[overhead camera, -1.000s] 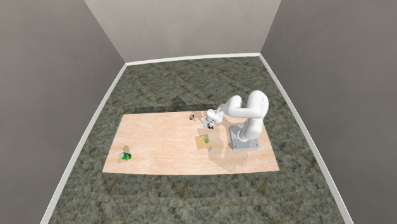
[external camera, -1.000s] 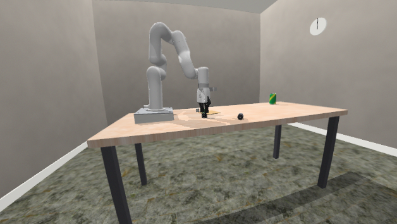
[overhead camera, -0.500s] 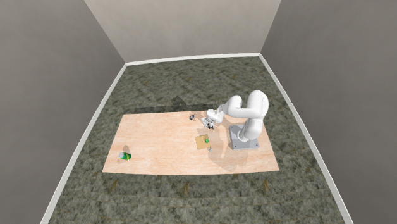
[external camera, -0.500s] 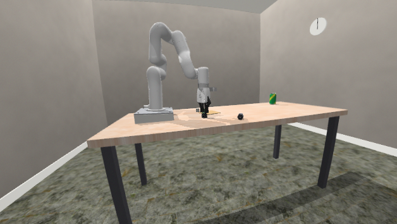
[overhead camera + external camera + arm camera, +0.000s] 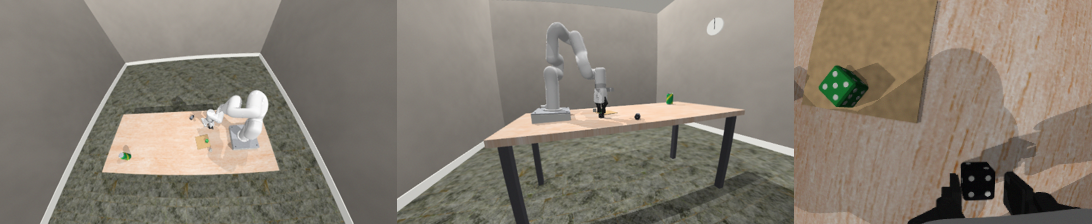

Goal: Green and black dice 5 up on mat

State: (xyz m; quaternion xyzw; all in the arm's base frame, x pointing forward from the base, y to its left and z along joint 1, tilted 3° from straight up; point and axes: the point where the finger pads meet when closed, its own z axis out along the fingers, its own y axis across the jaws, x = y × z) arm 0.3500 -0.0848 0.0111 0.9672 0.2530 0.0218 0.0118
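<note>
The black die lies 4 cm below my hand. Also, from my hand: green die: 16 cm to the left, 3 cm below, 2 cm ahead; then dark tool: 22 cm ahead, 11 cm to the right, 4 cm below; then tan mat: 17 cm to the left, 6 cm ahead, 5 cm below.
</note>
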